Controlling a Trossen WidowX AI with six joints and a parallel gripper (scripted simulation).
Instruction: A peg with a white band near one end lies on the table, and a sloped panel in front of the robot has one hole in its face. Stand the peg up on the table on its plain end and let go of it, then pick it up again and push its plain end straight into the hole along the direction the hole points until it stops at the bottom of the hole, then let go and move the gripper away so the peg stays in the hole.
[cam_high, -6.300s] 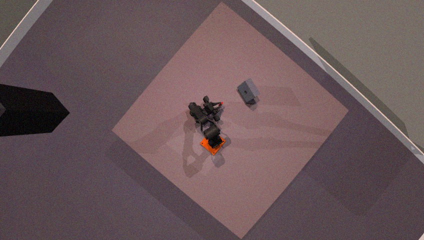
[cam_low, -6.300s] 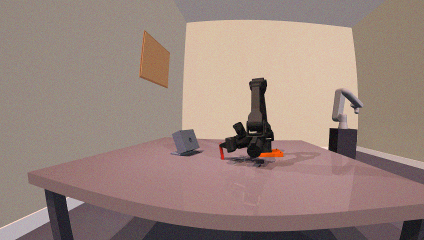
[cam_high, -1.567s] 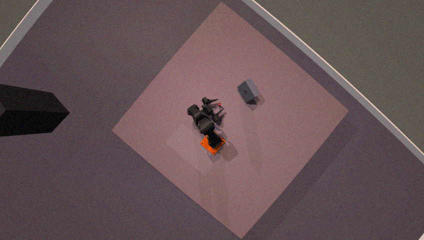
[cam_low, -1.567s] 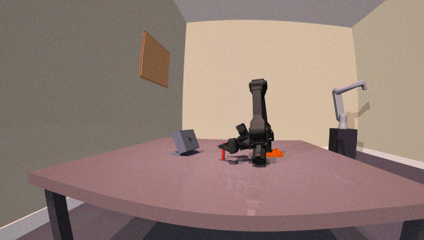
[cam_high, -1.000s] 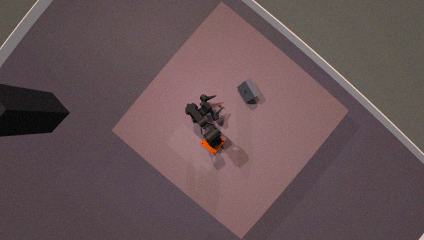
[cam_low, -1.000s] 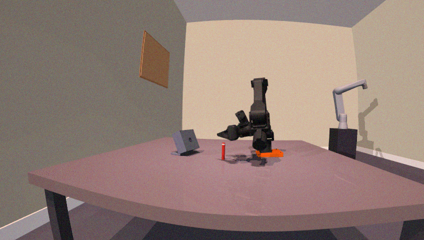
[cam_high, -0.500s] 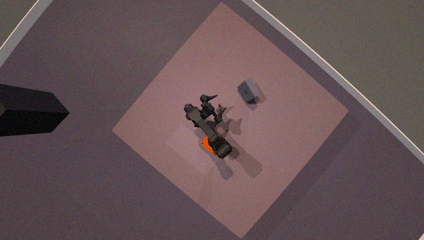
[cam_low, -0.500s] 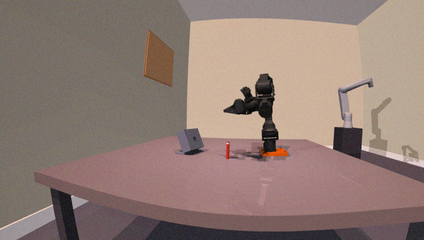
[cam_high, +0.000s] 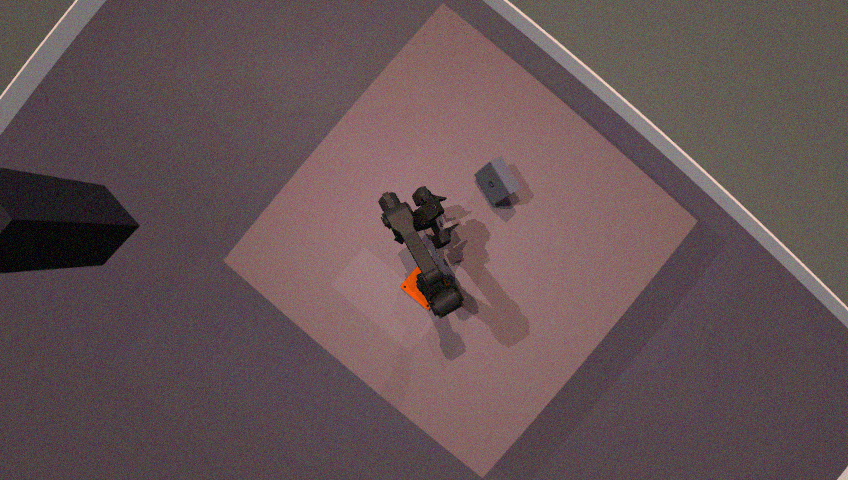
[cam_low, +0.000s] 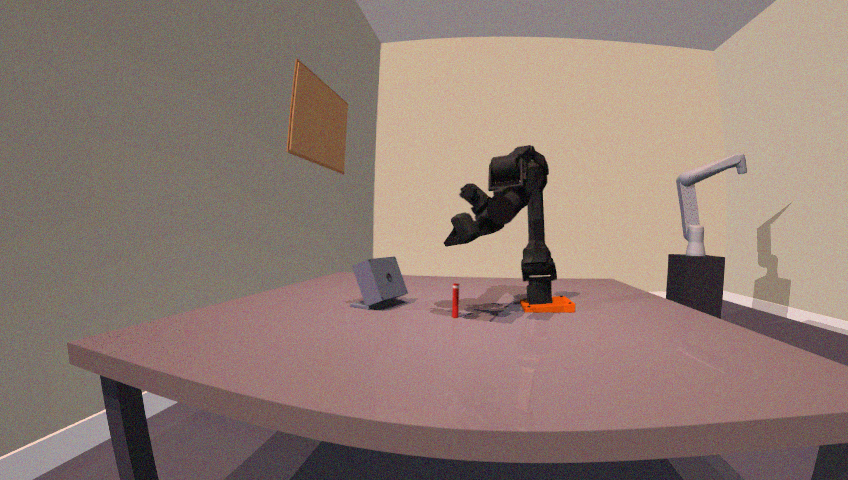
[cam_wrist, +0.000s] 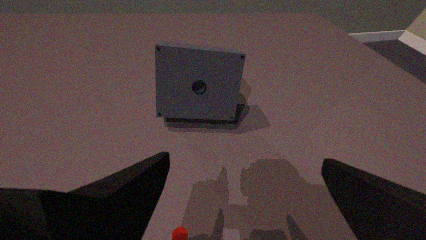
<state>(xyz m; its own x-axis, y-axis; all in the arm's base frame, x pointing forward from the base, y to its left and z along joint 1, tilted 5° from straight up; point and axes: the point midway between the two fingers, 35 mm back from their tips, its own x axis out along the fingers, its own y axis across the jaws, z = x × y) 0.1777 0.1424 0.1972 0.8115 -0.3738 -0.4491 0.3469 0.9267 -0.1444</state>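
My gripper tip is 120 mm above the red peg, 40 mm to the right of it and 10 mm past it. From my gripper tip the other things lie so: sloped panel: 200 mm ahead, 110 mm below, 30 mm to the right.
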